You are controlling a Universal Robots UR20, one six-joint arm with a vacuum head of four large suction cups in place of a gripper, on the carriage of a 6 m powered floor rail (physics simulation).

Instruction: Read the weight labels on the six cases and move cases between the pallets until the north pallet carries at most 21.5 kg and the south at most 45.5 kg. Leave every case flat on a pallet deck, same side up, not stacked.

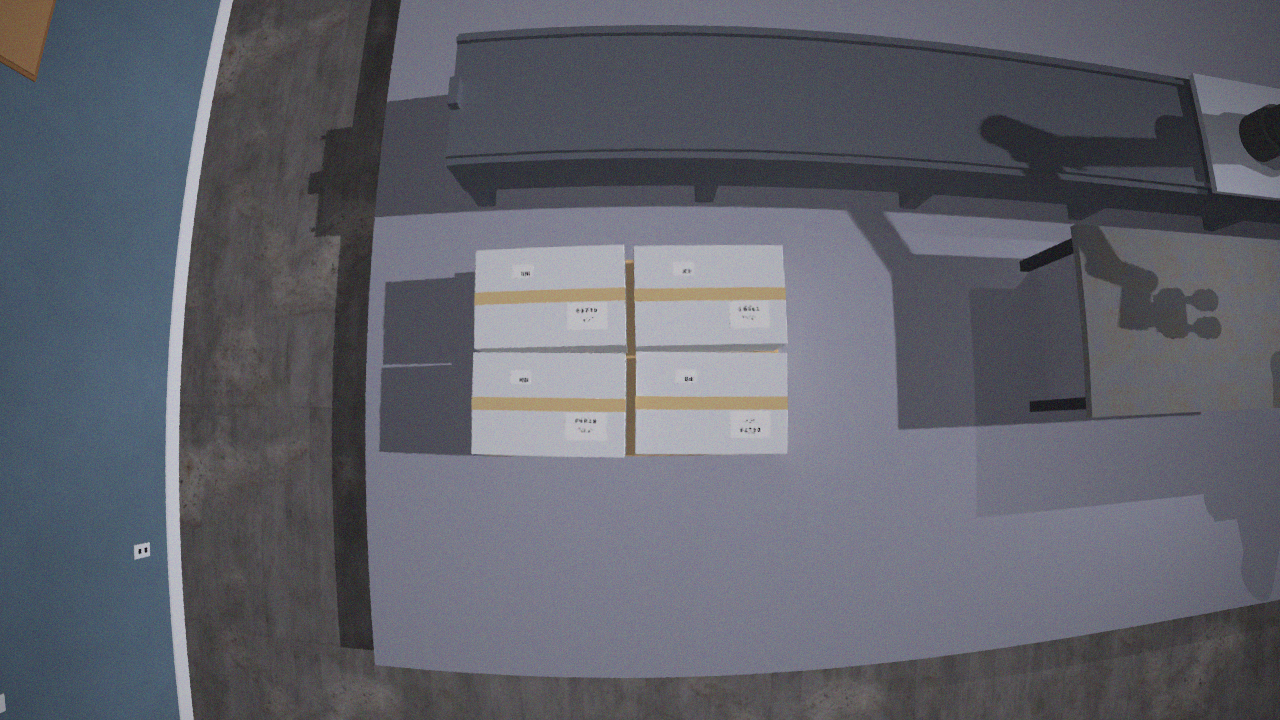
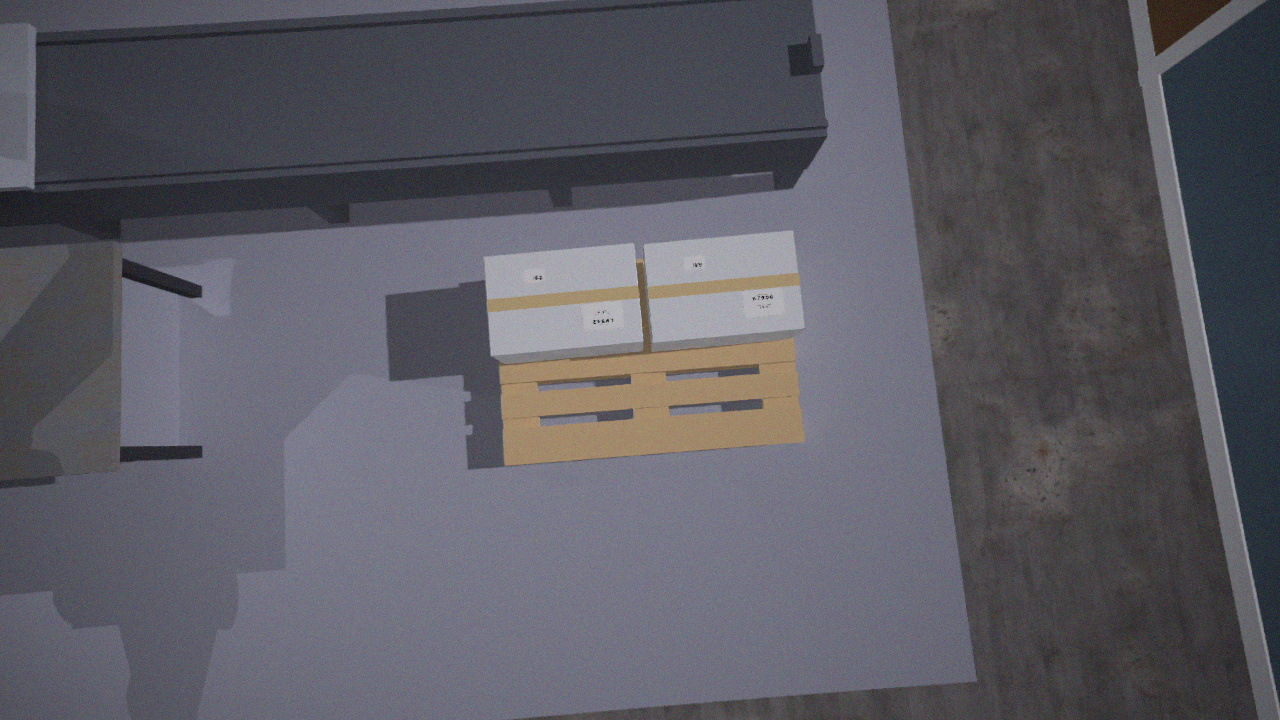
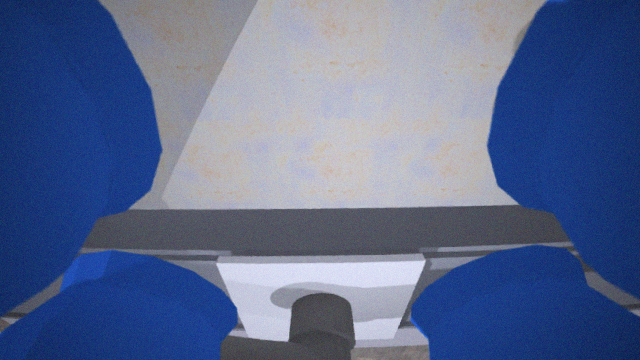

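Where they show: hand at its tool point: [image 3: 324, 236]; arm's base at its link origin: [image 1: 1257, 138] [image 3: 321, 309].
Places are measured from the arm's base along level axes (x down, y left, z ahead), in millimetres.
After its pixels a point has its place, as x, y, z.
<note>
Four white cases with tan tape sit in two rows on the north pallet [image 1: 630, 313] @[425, -3046, 825]: back left [image 1: 528, 331] @[148, -3417, 933], back right [image 1: 680, 324] @[160, -2861, 911], front left [image 1: 519, 436] @[144, -3448, 1316] and front right [image 1: 680, 436] @[185, -2865, 1319]. On the south pallet [image 2: 653, 435] @[426, 2447, 1327], a left case [image 2: 546, 333] @[161, 2080, 925] and a right case [image 2: 702, 315] @[163, 2658, 904] sit side by side along the rail side; the front half of its deck is bare. All six lie flat, labels up, print too small to read surely. My suction gripper [image 3: 322, 195] @[-399, 0, 850] shows four blue cups with no case on them, above the table, away from both pallets.
A speckled table [image 1: 1154, 385] @[41, -839, 1179] [image 2: 89, 358] @[41, 532, 910] [image 3: 350, 100] @[40, -68, 807] stands between the pallets. The grey floor rail [image 1: 716, 98] [image 2: 429, 98] runs behind the pallets. The white carriage [image 1: 1239, 179] @[0, -185, 229] [image 2: 13, 116] @[0, 303, 44] [image 3: 250, 310] @[0, 292, -7] is near mid-rail, carrying the dark arm base [image 3: 322, 315] @[-83, -3, 122]. Arm shadows fall on the table.
</note>
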